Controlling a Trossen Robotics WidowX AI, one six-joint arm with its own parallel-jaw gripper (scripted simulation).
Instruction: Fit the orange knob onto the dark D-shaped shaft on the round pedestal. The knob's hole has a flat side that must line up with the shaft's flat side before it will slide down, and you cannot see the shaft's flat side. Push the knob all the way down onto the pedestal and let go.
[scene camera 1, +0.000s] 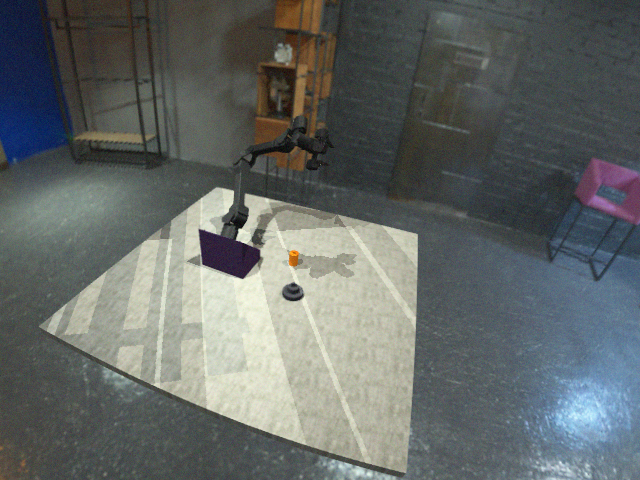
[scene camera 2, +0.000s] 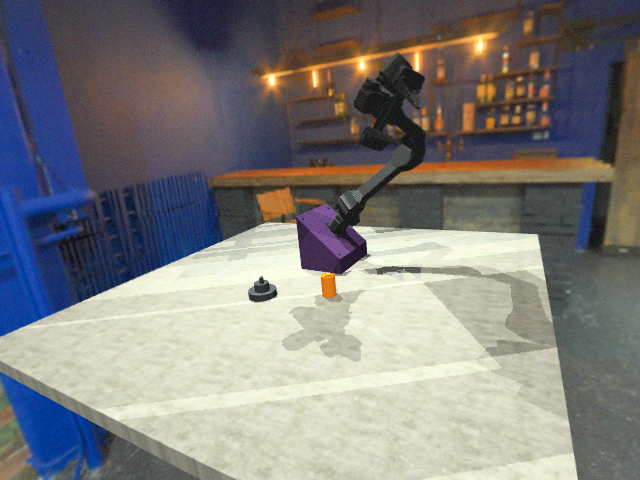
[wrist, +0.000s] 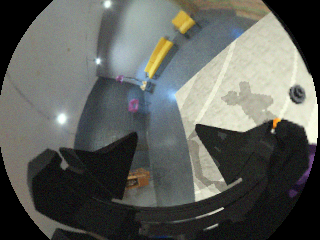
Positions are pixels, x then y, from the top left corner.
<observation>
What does my gripper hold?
Nothing.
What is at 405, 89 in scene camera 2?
My gripper.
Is my gripper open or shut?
Open.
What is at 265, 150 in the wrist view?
My gripper.
</observation>
